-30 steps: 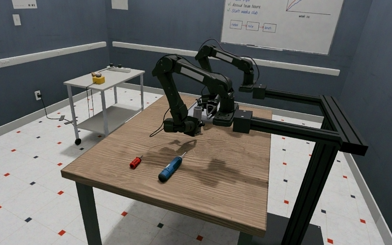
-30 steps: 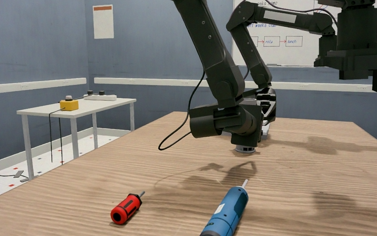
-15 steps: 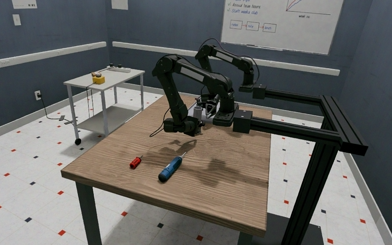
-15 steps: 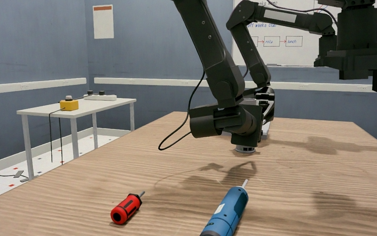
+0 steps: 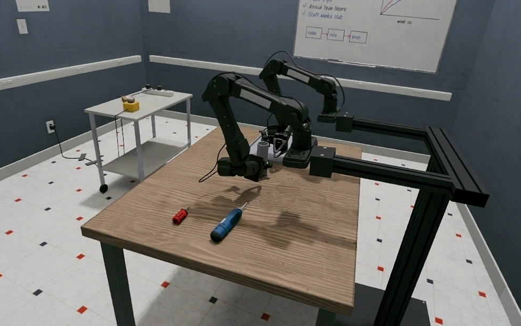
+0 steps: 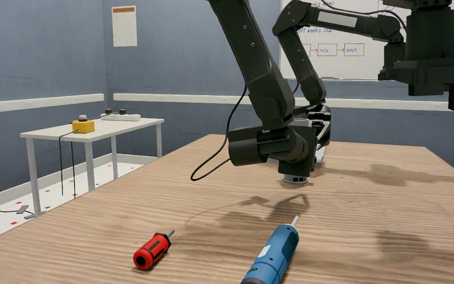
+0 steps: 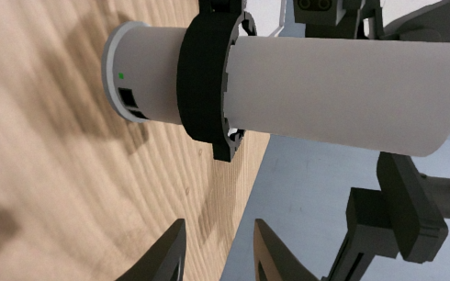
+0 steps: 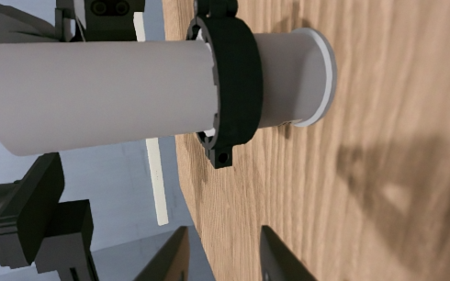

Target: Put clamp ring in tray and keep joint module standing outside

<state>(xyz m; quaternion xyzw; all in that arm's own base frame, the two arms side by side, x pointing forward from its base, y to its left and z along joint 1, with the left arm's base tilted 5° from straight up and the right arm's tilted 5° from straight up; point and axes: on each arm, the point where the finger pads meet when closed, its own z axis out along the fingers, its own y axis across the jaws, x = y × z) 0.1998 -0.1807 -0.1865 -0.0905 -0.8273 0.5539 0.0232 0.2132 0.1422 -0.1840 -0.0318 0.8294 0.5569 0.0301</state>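
My right gripper is now 4 cm short of the dark clamp ring, 8 cm to the right of it and 3 cm above it. The rest, counted from my right hand: small screw 9 cm ahead, 9 cm to the right, 8 cm below; then grey link tube 4 cm ahead, 8 cm to the left, 2 cm above; then grey joint module 4 cm ahead, 8 cm to the left, 6 cm below.
Right now the dark clamp ring is 8 cm to the right of my left hand, 3 cm below it and 3 cm ahead of it. From my left hand the other things lie so: small screw: 25 cm to the right, 9 cm ahead, 8 cm below; grey link tube: 8 cm to the right, 4 cm ahead, 2 cm above; grey joint module: 8 cm to the right, 6 cm below, 4 cm ahead.
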